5 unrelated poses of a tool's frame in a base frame.
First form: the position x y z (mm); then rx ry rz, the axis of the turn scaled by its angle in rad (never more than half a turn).
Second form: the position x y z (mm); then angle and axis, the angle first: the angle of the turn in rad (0 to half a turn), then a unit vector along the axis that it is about. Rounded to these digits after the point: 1 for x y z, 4 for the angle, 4 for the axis.
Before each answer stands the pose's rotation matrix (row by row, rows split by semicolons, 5 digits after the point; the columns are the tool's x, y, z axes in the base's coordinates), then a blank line. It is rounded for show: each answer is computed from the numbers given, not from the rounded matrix.
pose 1, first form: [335.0, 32.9, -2.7, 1.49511, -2.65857, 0.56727]
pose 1, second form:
-0.53493 -0.83277 0.14262; -0.81846 0.46886 -0.33211; 0.20971 -0.29439 -0.93239

[335.0, 32.9, -2.7, 3.1024, 0.4819, -0.8569, 0.1828]
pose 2, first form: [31.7, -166.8, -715.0, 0.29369, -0.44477, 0.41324]
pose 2, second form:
0.82259 -0.44549 -0.35340; 0.31974 0.87629 -0.36039; 0.47023 0.18346 0.86327

[31.7, -166.8, -715.0, 0.6744, 0.4355, -0.6595, 0.6127]
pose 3, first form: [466.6, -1.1, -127.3, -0.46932, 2.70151, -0.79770]
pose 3, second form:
-0.90647 -0.22585 0.35679; -0.38343 0.79418 -0.47144; -0.17688 -0.56415 -0.80650

[466.6, -1.1, -127.3, 2.8557, -0.1643, 0.9460, -0.2793]
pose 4, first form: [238.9, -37.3, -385.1, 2.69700, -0.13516, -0.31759]
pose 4, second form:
0.96919 -0.04637 -0.24191; -0.14218 -0.90730 -0.39571; -0.20114 0.41791 -0.88594

[238.9, -37.3, -385.1, 2.7190, 0.9919, -0.0497, -0.1168]
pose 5, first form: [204.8, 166.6, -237.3, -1.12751, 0.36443, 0.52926]
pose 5, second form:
0.82094 -0.57090 0.01163; 0.21453 0.32724 0.92027; -0.52919 -0.75298 0.39112

[204.8, 166.6, -237.3, 1.2978, -0.8688, 0.2808, 0.4078]
